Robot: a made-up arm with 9 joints.
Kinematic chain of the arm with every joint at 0, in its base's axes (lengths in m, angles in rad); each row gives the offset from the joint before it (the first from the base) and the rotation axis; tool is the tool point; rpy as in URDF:
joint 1: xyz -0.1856 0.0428 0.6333 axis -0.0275 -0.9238 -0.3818
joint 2: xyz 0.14 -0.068 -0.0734 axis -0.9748 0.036 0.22
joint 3: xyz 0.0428 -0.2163 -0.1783 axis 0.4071 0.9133 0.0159
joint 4: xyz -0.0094 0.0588 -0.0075 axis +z
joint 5: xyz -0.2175 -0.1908 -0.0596 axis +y
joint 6: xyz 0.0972 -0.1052 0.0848 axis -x
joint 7: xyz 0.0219 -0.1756 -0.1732 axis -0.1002 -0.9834 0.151
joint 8: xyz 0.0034 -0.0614 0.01 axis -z
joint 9: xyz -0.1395 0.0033 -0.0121 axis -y
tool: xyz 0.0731 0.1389 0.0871 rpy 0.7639 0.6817 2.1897
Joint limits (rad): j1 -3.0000..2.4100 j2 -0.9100..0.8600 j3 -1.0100..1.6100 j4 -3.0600..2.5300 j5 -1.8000..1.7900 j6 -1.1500..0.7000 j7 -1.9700..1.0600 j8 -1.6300..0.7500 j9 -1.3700..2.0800
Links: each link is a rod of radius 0.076 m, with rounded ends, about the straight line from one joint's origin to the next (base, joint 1, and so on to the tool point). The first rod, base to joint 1, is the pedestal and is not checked.
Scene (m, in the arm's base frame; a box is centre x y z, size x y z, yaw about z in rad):
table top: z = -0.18
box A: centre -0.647 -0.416 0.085 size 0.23 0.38 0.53 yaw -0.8
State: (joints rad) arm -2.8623 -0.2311 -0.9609 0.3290 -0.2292 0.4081 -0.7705 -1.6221 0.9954
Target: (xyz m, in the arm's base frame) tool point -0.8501 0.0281 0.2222
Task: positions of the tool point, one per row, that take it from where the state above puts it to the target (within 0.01 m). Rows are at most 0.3 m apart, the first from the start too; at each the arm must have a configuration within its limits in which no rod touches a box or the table.
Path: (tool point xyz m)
1: -0.0075 -0.7397 0.3844
2: 0.0114 -0.7485 0.6514
3: -0.0102 -0.6620 0.8913
4: -0.0555 -0.5016 1.0666
5: -0.1058 -0.3005 1.1566
6: -0.3095 -0.3120 1.1716
7: -0.5141 -0.2974 1.1232
8: -0.6963 -0.2580 1.0132
9: -0.8347 -0.1982 0.8507
10: -0.9123 -0.1247 0.6510
11: -0.9183 -0.0462 0.4340
12: -0.8501 0.0281 0.2222

